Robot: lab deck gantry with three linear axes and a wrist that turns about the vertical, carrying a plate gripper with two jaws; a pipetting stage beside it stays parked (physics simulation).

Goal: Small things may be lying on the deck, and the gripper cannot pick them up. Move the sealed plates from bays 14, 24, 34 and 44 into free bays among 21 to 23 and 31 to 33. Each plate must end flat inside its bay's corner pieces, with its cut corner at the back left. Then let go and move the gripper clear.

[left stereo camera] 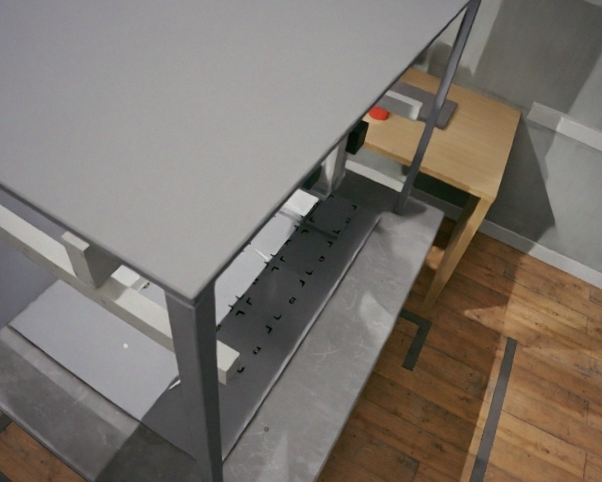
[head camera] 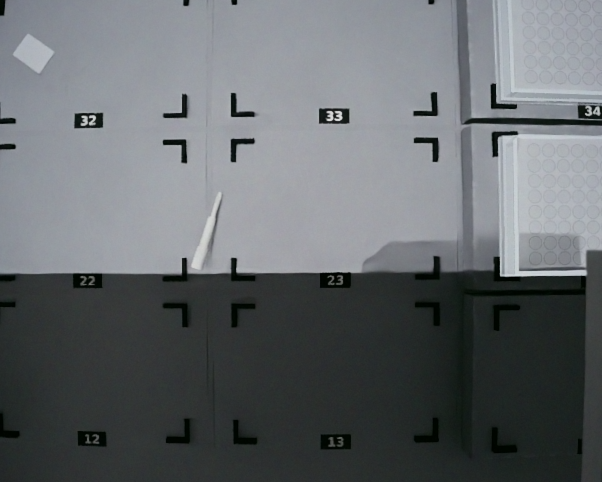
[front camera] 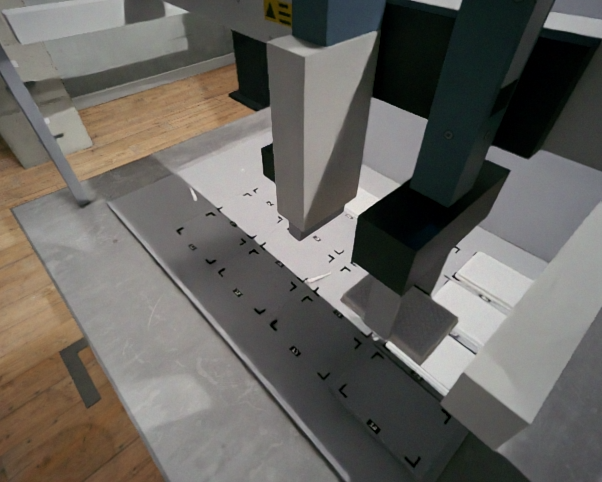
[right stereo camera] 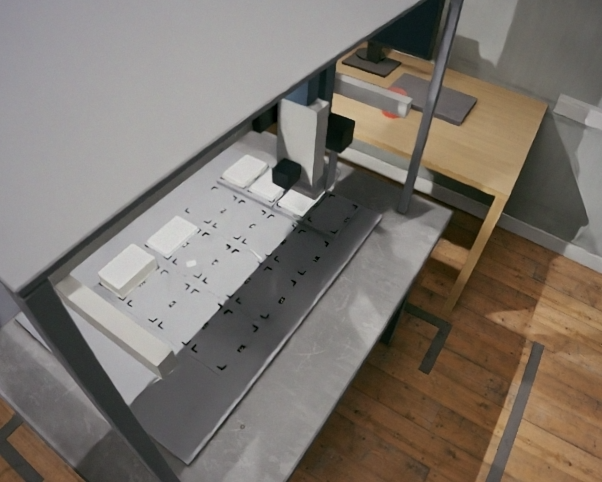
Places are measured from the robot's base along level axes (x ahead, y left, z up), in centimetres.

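Where they show: gripper, between the fingertips: (front camera: 398,308); robot's base, origin of its link: (left stereo camera: 240,371) (front camera: 178,231) (right stereo camera: 222,368).
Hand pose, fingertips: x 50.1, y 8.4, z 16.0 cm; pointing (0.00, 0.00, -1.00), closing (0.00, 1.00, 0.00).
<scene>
Each offset is from my fingertips to the top centre of the thing. "spot": to the spot under its first point.
My gripper (front camera: 395,315) is shut on a sealed plate {dx +0.0, dy +0.0, dz +0.7 cm} (front camera: 424,323), which looks grey in shadow and hangs level above the deck near bay 24 in the front view. The far jaw is hidden. Bay 14 {spot: dx +5.2, dy -3.7, dz -14.5 cm} (right stereo camera: 331,213) holds no plate. White sealed plates lie in bay 24 {spot: dx +7.1, dy +4.4, dz -13.1 cm} (front camera: 437,369) (head camera: 552,200) (right stereo camera: 297,202), bay 34 {spot: dx +5.4, dy +17.2, dz -13.1 cm} (front camera: 469,313) (head camera: 557,45) (right stereo camera: 266,190) and bay 44 {spot: dx +4.4, dy +28.0, dz -13.1 cm} (front camera: 494,276) (right stereo camera: 244,170). Bays 23 and 33 show no plate in the head view; nor do the visible parts of bays 22 and 32.
A white pipette tip {spot: dx -19.2, dy +4.8, dz -15.4 cm} (front camera: 317,277) (head camera: 206,233) (right stereo camera: 252,253) lies between bays 22 and 23. A small white square {spot: dx -31.4, dy +17.5, dz -15.9 cm} (head camera: 33,53) (right stereo camera: 190,263) lies in bay 32. A flat plate {dx -27.3, dy +28.0, dz -14.5 cm} (right stereo camera: 172,235) and a taller white box {dx -43.7, dy +28.0, dz -11.8 cm} (right stereo camera: 128,268) stand at the back left. The pipetting stage (front camera: 321,135) (right stereo camera: 301,143) stands beside my gripper.
</scene>
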